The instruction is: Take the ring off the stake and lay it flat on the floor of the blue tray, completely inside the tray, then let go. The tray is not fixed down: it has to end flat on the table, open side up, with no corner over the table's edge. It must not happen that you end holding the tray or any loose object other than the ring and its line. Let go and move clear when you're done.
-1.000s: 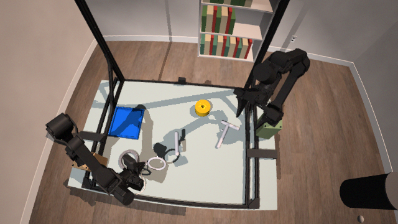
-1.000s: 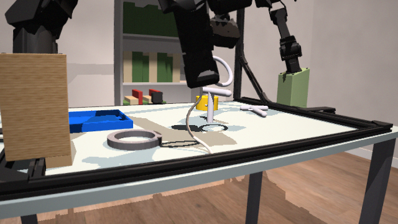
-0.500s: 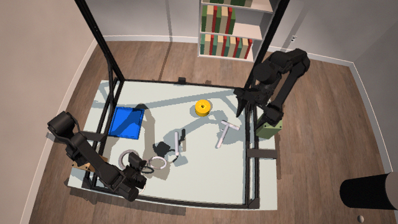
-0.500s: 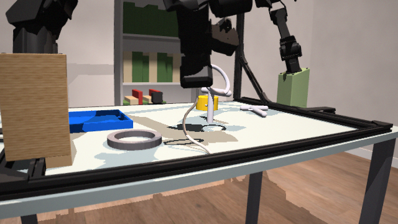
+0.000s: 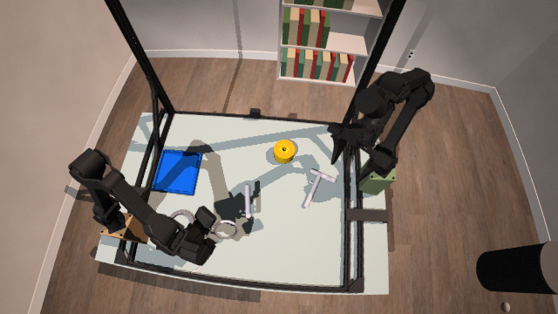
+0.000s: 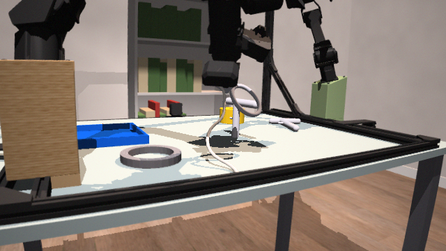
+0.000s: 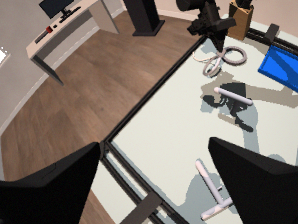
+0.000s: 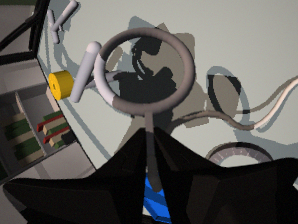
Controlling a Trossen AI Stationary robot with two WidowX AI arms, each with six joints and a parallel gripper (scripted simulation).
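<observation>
The blue tray is 300 mm behind my right hand, 130 mm to the right of it and 160 mm below it.
</observation>
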